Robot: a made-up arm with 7 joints. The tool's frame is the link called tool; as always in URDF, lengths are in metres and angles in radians. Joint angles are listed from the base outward.
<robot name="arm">
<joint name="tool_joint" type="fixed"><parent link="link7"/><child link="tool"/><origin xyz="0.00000 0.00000 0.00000" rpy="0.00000 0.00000 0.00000"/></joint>
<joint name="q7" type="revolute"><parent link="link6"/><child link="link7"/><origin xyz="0.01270 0.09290 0.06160" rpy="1.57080 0.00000 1.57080"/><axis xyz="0 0 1"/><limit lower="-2.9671" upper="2.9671"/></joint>
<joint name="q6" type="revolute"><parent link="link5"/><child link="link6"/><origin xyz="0.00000 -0.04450 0.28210" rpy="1.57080 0.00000 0.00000"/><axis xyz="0 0 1"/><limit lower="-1.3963" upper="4.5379"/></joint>
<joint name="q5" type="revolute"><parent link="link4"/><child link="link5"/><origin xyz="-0.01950 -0.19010 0.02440" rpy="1.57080 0.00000 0.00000"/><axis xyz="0 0 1"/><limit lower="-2.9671" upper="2.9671"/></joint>
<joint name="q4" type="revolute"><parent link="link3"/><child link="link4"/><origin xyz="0.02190 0.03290 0.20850" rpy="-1.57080 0.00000 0.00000"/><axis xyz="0 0 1"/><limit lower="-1.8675" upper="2.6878"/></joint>
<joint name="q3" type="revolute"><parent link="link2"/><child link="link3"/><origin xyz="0.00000 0.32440 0.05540" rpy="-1.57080 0.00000 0.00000"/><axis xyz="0 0 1"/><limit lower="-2.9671" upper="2.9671"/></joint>
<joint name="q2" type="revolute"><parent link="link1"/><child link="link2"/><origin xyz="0.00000 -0.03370 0.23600" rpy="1.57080 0.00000 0.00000"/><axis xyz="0 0 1"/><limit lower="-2.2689" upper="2.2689"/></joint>
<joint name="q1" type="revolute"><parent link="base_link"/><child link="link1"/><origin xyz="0.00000 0.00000 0.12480" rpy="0.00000 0.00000 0.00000"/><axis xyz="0 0 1"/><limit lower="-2.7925" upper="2.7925"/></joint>
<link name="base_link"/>
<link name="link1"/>
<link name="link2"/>
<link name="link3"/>
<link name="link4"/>
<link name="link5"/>
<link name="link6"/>
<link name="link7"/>
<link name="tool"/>
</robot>
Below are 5 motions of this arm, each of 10 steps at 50 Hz.
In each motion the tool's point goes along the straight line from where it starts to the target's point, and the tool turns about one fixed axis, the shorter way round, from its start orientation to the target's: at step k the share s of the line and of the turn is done. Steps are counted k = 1, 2, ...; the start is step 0. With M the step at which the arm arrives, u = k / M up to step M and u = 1 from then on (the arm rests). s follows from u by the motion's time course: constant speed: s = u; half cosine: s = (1 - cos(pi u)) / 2; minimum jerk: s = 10 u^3 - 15 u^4 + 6 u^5.
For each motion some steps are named. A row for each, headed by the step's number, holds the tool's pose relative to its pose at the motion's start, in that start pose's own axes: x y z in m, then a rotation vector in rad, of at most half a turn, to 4 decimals.
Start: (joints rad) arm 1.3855 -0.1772 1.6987 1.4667 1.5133 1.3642 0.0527
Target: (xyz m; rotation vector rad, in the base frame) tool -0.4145 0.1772 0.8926 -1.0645 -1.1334 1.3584
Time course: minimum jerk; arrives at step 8
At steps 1, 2, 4, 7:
1: 0.0005 -0.0006 -0.0002 0.0004 0.0008 -0.0022
2: 0.0033 -0.0038 -0.0010 0.0023 0.0050 -0.0140
4: 0.0159 -0.0183 -0.0051 0.0109 0.0240 -0.0675
7: 0.0313 -0.0361 -0.0100 0.0215 0.0471 -0.1328

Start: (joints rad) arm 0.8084 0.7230 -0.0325 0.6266 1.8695 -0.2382 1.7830
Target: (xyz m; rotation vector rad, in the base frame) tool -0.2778 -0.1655 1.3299 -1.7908 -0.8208 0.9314
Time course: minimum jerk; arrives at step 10
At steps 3, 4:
3: 0.0033 -0.0011 0.0107 -0.0087 -0.0077 0.0212
4: 0.0064 -0.0022 0.0208 -0.0169 -0.0150 0.0412

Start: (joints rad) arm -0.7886 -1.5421 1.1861 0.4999 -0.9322 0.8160 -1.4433
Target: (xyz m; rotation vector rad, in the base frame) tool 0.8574 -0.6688 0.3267 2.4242 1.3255 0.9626
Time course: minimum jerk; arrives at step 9
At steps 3, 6, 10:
3: 0.0084 -0.0042 0.0128 0.0170 0.0217 0.0058
6: 0.0314 -0.0156 0.0480 0.0641 0.0816 0.0217
10: 0.0398 -0.0198 0.0608 0.0811 0.1032 0.0275

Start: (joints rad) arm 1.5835 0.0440 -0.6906 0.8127 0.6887 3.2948 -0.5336
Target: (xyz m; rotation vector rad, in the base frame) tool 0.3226 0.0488 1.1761 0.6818 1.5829 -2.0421
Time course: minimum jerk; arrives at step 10
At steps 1, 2, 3, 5, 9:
1: 0.0002 0.0001 0.0014 -0.0005 0.0024 0.0013
2: 0.0011 0.0009 0.0097 -0.0035 0.0160 0.0085
3: 0.0030 0.0025 0.0272 -0.0098 0.0451 0.0238
5: 0.0091 0.0077 0.0835 -0.0301 0.1384 0.0730
9: 0.0181 0.0152 0.1655 -0.0596 0.2744 0.1448

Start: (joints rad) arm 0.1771 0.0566 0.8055 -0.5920 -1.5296 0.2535 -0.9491
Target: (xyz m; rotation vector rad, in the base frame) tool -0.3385 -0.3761 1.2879 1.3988 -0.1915 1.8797
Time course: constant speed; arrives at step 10
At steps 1, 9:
1: 0.0020 0.0013 -0.0027 0.0043 0.0148 -0.0021
9: 0.0184 0.0114 -0.0247 0.0386 0.1335 -0.0188

